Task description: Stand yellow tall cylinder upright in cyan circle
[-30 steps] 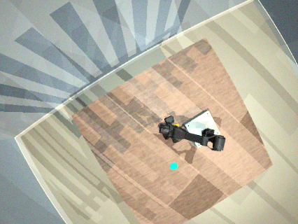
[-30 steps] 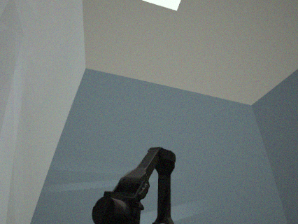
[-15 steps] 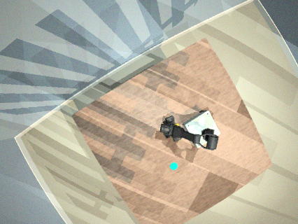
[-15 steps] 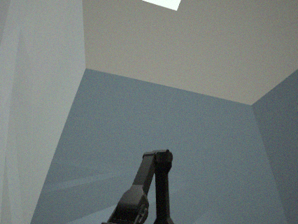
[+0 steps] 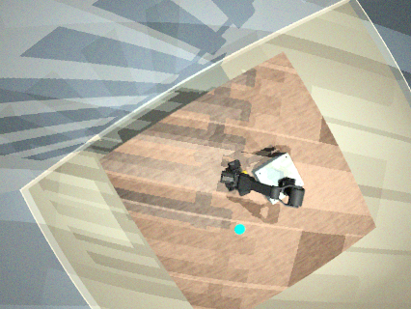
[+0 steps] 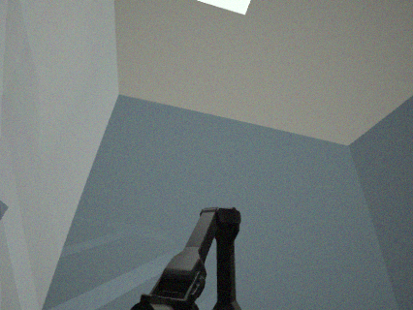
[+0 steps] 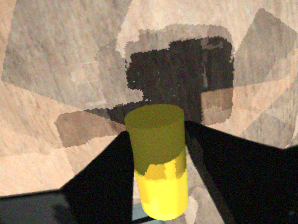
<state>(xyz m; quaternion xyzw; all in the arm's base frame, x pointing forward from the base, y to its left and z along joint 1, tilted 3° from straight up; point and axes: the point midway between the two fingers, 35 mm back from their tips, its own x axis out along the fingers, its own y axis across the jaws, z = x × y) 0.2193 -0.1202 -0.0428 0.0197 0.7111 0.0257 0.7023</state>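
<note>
The cyan circle lies 90 mm ahead of my gripper tip, 300 mm to the left of it and 30 mm below it. Round my gripper tip: yellow tall cylinder: 20 mm behind.
</note>
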